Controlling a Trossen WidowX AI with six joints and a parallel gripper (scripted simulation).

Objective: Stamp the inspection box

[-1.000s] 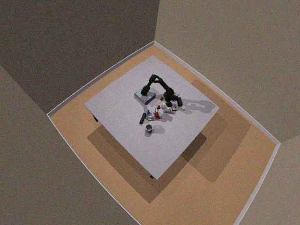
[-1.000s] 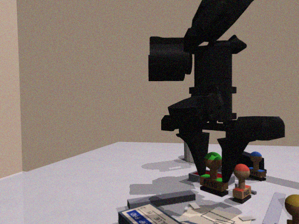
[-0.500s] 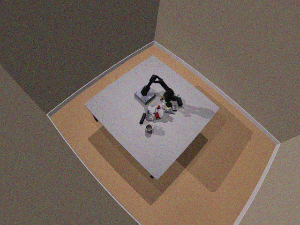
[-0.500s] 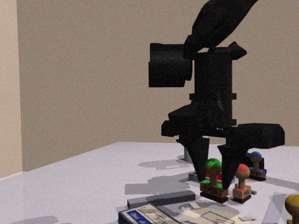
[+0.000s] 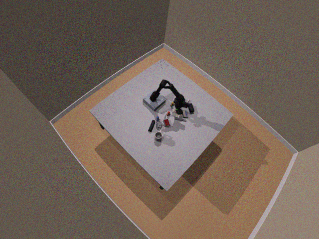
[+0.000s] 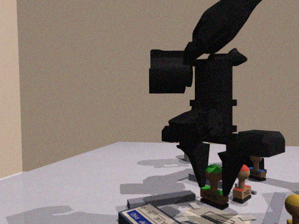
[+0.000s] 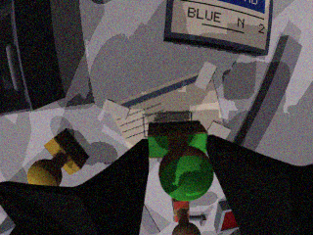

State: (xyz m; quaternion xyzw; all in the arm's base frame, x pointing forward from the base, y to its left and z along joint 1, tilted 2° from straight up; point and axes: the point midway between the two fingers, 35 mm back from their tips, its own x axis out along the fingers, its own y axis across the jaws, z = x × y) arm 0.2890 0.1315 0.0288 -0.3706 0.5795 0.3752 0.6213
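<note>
My gripper tip is now 50 mm above the card. The rest, counted from my gripper tip: grey bar (100 mm ahead, 30 mm to the right, 40 mm below); then green-knobbed stamp (right at my gripper tip); then red-knobbed stamp (40 mm behind, 100 mm to the right, 30 mm below).
</note>
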